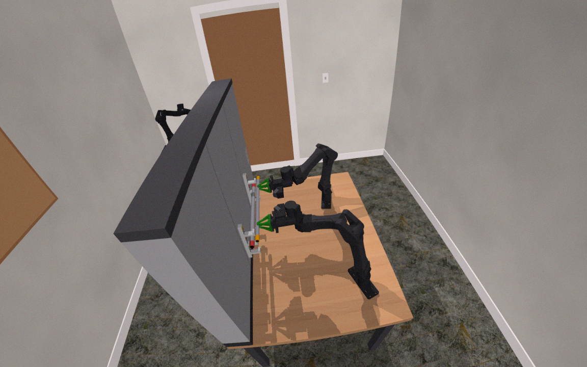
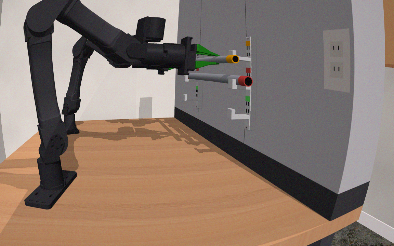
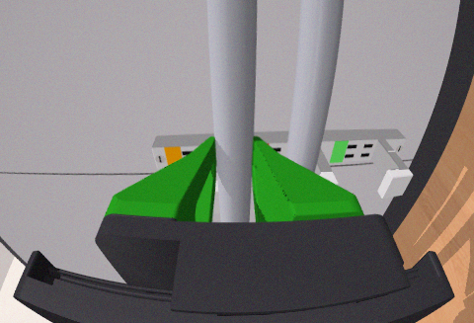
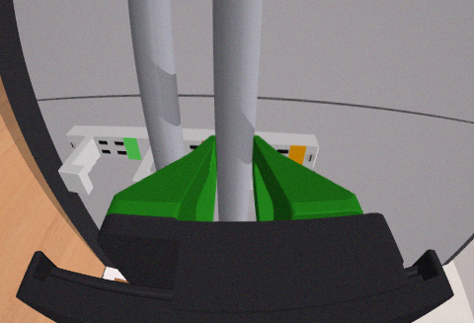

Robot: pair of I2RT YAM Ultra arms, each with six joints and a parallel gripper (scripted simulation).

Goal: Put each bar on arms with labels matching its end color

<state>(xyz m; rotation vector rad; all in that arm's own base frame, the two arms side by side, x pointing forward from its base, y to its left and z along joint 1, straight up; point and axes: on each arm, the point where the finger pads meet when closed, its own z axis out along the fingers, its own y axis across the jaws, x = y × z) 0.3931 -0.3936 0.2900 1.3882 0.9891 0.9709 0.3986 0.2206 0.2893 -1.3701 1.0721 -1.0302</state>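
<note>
Now: the orange-ended bar 15 cm to the left of my right hand and 2 cm ahead of it. Round my right hand: grey wall panel: 18 cm to the left, 17 cm ahead, 14 cm above; red-ended bar: 14 cm to the left, 6 cm ahead, 5 cm below; black base strip: 26 cm below, 18 cm to the left, 11 cm ahead.
</note>
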